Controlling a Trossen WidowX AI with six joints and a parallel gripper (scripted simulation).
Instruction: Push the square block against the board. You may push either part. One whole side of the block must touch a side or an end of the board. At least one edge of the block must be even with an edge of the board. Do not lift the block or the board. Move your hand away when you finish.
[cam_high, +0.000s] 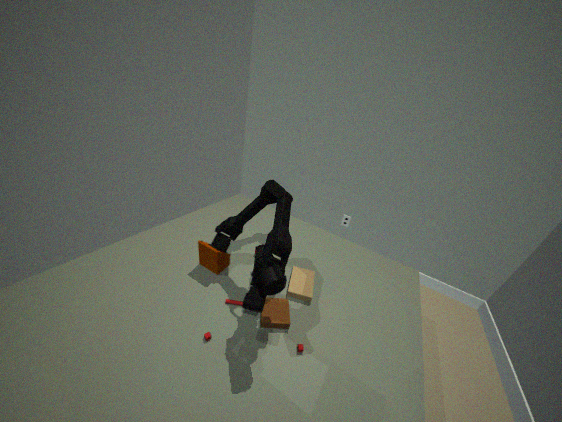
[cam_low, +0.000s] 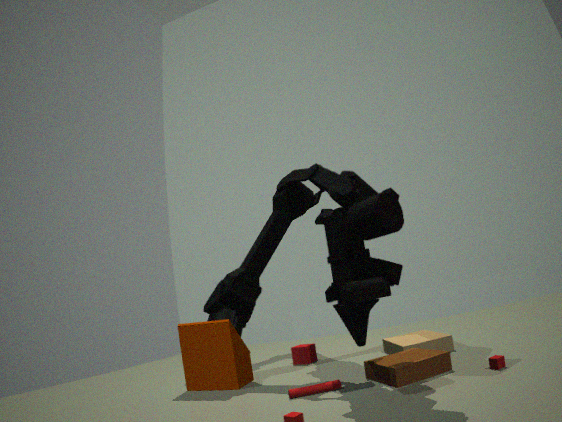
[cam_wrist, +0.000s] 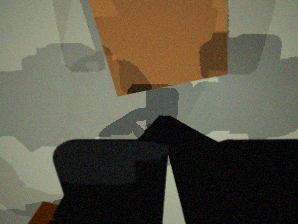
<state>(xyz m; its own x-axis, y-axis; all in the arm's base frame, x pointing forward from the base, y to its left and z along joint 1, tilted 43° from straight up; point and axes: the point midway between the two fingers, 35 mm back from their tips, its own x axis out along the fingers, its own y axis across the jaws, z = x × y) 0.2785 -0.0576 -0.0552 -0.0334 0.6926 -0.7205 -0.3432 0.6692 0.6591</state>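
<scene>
My gripper tip is 60 mm short of the brown square block, 50 mm above it and 30 mm to the right of it. Also, from my gripper tip: tan board 210 mm to the left, 80 mm ahead, 50 mm below; red rod 80 mm behind, 60 mm below, 20 mm to the right.
</scene>
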